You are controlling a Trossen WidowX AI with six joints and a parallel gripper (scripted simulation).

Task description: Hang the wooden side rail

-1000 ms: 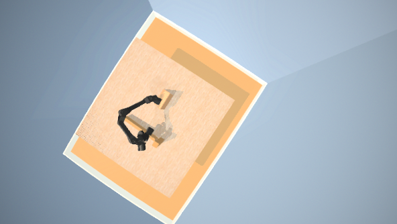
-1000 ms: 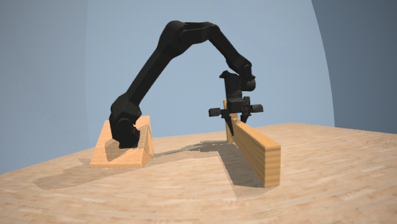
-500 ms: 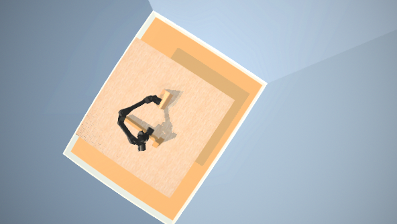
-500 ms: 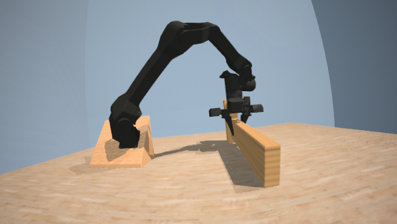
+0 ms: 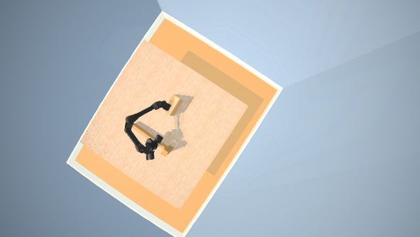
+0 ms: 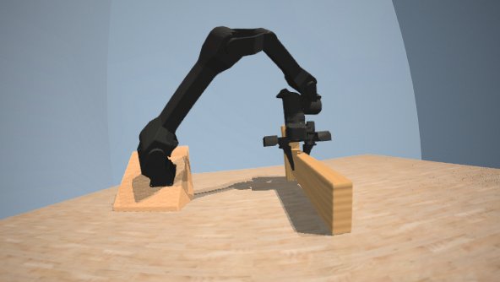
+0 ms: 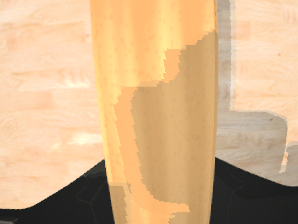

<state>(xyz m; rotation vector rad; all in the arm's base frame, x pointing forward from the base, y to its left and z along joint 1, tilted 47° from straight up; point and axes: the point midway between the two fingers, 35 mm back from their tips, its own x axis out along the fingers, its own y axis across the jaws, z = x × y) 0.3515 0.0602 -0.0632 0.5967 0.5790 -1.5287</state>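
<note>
My gripper tip is now 12 cm to the right of the headboard post and 4 cm below it.
</note>
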